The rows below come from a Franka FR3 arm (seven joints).
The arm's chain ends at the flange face. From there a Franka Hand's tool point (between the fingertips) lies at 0.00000 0.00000 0.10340 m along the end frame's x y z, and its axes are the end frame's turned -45 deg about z.
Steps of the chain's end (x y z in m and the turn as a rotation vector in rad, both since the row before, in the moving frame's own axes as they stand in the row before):
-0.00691, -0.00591, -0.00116, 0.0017, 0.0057, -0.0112
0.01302, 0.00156, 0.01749, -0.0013, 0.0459, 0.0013
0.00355, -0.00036, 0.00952, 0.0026, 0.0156, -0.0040
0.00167, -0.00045, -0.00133, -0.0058, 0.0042, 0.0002
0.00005, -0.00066, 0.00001, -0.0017, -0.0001, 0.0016
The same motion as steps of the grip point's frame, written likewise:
-0.00016, -0.00878, -0.00116, -0.0028, 0.0052, -0.0112
0.01136, 0.01376, 0.01738, -0.0334, 0.0315, 0.0013
0.00410, 0.00320, 0.00951, -0.0092, 0.0129, -0.0040
0.00138, 0.00159, -0.00133, -0.0071, -0.0011, 0.0002
0.00037, -0.00031, 0.00001, -0.0011, -0.0013, 0.0016

